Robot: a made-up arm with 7 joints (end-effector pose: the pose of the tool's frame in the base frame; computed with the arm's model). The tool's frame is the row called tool. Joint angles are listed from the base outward.
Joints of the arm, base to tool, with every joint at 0 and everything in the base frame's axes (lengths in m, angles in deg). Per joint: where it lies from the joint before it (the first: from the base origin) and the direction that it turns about. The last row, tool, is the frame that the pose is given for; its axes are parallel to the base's.
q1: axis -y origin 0 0.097 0
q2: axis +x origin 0 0.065 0
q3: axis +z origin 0 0 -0.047
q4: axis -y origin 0 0 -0.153
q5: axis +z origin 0 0 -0.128
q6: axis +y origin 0 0 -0.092
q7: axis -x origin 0 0 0
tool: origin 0 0 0
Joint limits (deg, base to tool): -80..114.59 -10..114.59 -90..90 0..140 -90..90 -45..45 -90..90
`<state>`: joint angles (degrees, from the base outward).
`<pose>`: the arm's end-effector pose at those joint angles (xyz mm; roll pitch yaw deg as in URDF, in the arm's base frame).
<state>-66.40 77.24 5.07 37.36 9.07 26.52 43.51</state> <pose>-12.1 530.2 -150.4 19.45 50.58 -11.52</pose>
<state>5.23 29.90 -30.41 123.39 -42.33 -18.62 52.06</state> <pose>168.2 120.7 -99.9 62.13 -9.39 -156.40</pose>
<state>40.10 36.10 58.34 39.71 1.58 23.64 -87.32</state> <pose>203.2 476.2 -126.8 46.46 -58.91 100.04</pose>
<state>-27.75 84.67 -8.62 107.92 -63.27 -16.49 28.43</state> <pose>162.9 290.8 -134.9 12.41 24.91 -154.20</pose>
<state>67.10 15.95 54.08 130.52 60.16 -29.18 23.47</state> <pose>54.4 307.9 83.5 -166.47 67.19 -167.35</pose>
